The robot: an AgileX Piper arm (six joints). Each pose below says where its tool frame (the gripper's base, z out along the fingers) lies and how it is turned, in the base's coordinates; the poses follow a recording.
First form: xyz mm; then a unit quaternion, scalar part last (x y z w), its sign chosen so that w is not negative.
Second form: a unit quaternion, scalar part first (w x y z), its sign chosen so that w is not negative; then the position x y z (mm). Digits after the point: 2 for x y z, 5 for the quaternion.
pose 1, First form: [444.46 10.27 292.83 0.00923 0.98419 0.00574 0.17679]
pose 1, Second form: [0.17679 0.00923 0.98419 0.00574 444.46 10.27 292.83]
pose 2, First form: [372.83 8.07 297.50 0.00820 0.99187 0.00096 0.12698]
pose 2, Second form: [0.12698 0.00820 0.99187 0.00096 372.83 8.07 297.50]
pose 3, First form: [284.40 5.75 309.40 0.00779 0.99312 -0.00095 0.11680]
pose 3, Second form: [0.11680 0.00779 0.99312 -0.00095 284.40 5.75 309.40]
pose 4, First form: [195.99 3.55 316.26 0.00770 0.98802 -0.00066 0.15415]
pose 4, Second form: [0.15415 0.00770 0.98802 -0.00066 195.99 3.55 316.26]
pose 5, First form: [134.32 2.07 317.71 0.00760 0.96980 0.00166 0.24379]
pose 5, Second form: [0.24379 0.00760 0.96980 0.00166 134.32 2.07 317.71]
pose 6, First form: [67.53 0.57 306.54 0.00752 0.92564 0.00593 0.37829]
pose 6, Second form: [0.37829 0.00752 0.92564 0.00593 67.53 0.57 306.54]
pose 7, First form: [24.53 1.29 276.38 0.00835 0.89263 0.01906 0.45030]
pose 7, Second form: [0.45030 0.00835 0.89263 0.01906 24.53 1.29 276.38]
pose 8, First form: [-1.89 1.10 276.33 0.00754 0.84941 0.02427 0.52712]
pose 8, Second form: [0.52712 0.00754 0.84941 0.02427 -1.89 1.10 276.33]
